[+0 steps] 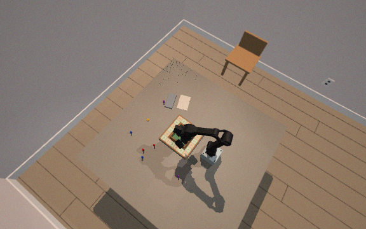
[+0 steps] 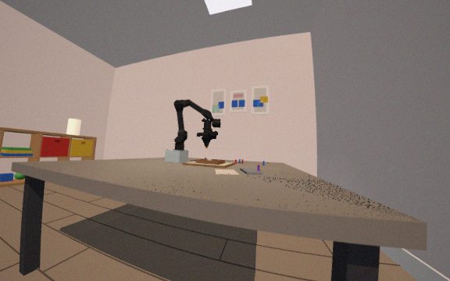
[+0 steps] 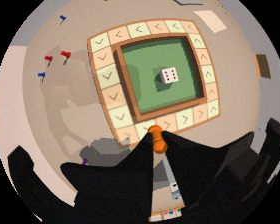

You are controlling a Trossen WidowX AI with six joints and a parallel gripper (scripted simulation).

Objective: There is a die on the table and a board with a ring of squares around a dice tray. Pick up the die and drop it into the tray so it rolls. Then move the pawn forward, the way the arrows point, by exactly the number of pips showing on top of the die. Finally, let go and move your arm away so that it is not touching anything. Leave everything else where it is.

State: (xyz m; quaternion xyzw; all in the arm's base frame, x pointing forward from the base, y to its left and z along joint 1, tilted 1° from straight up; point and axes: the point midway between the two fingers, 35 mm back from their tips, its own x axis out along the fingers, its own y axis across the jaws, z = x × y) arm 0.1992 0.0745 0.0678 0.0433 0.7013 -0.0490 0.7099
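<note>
The white die lies 6 cm ahead of my gripper tip, 5 cm to the right of it and 10 cm below it. The rest, counted from my gripper tip: orange pawn: 1 cm above; green dice tray: 7 cm ahead, 5 cm to the right, 12 cm below; beige card: 27 cm ahead, 31 cm to the right, 12 cm below.
</note>
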